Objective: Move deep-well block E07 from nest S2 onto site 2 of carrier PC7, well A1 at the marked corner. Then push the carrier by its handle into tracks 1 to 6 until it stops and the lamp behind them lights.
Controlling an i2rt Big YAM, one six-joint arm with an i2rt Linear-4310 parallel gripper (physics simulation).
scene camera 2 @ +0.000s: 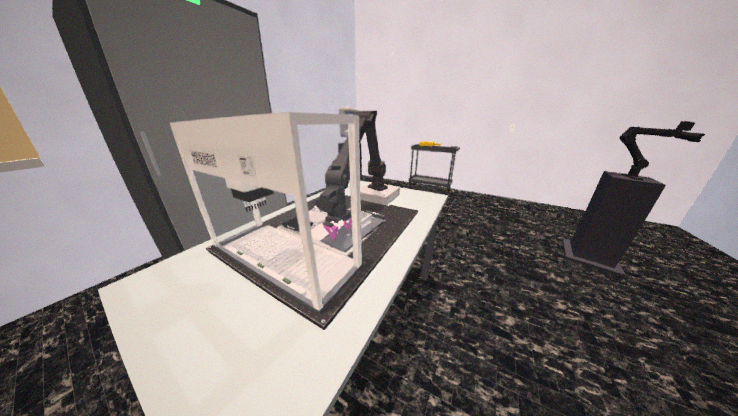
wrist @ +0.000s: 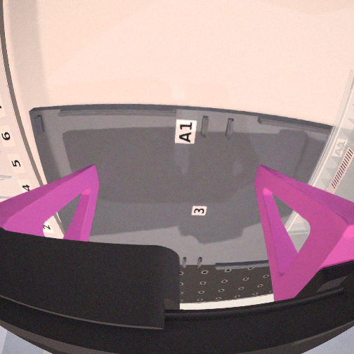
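Observation:
My gripper (scene camera 2: 340, 230) (wrist: 176, 173), with two magenta fingers, is open and empty. In the wrist view it is above a dark grey plate (wrist: 150, 119) marked A1 and 3, whose site between the fingers holds no labware. I cannot tell whether this plate is part of carrier PC7. Clear labware (wrist: 341, 160) with an A1 label and a striped code stands at the right edge; its name is not readable. A white numbered strip (wrist: 15, 150), with 2, 4, 5 and 6 showing, runs along the left. I cannot identify block E07, nest S2, the carrier handle or the lamp in either view.
A white-framed enclosure (scene camera 2: 302, 227) stands on a dark perforated base (scene camera 2: 385, 236) (wrist: 215, 285), with a dark multi-tip head (scene camera 2: 253, 195) hanging inside. Small green marks line its deck's near edge. The base lies on the white table (scene camera 2: 206, 330). A cart (scene camera 2: 435, 148) stands behind.

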